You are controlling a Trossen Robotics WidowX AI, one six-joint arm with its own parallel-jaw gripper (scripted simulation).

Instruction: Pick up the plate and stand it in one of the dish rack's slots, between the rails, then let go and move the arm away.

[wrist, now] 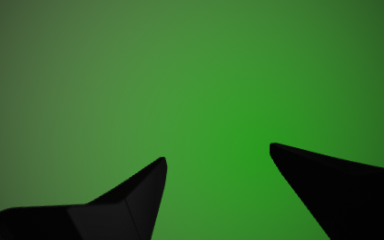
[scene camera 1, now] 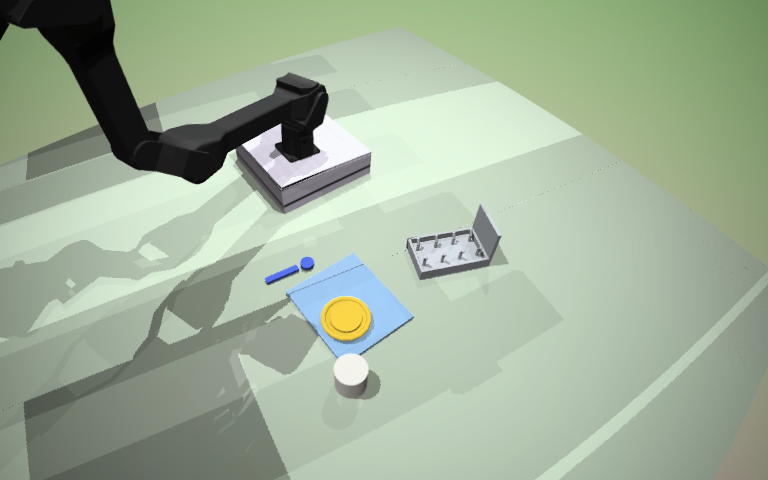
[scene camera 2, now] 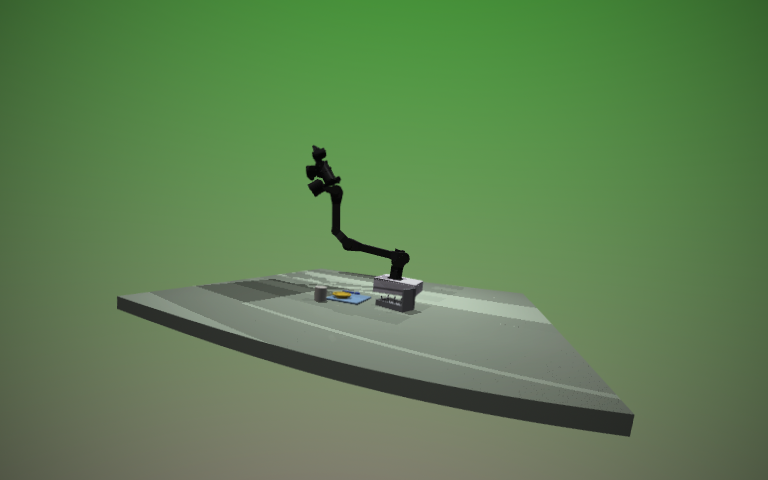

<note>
The gripper (wrist: 217,155) is open and holds nothing. Also in view: a yellow plate (scene camera 1: 345,318), a grey dish rack (scene camera 1: 439,254) and a white cup (scene camera 1: 350,371).
The wrist view does not show the yellow plate: it is out of frame. The wrist view misses the grey dish rack: it is out of frame.
</note>
